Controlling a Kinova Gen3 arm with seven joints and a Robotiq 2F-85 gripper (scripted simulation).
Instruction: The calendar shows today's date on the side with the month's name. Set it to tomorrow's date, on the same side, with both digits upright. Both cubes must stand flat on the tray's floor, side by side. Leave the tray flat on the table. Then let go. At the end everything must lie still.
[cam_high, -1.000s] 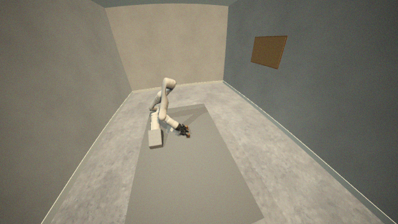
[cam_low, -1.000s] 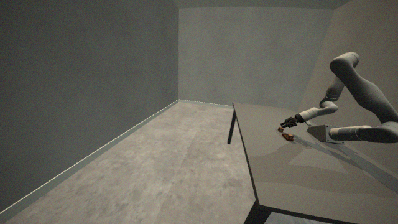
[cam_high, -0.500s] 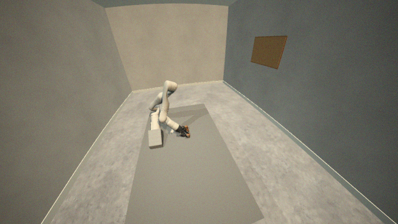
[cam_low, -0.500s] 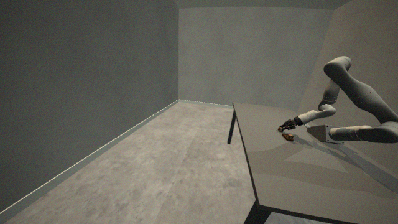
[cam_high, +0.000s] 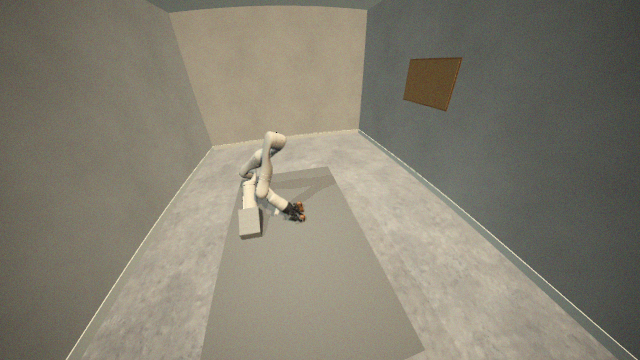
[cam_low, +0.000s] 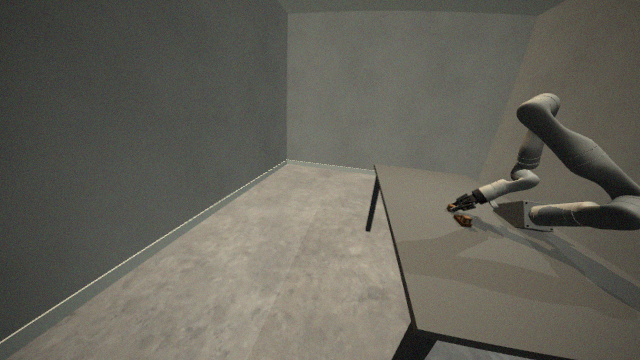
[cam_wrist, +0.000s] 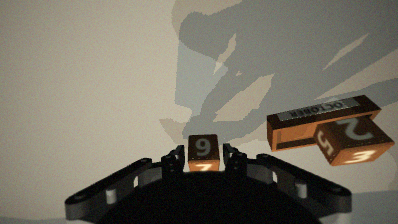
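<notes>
My hand is 1 cm short of the digit cube and 1 cm above it. Round my hand: orange tray 1 cm ahead, 11 cm to the left, 2 cm below.
</notes>
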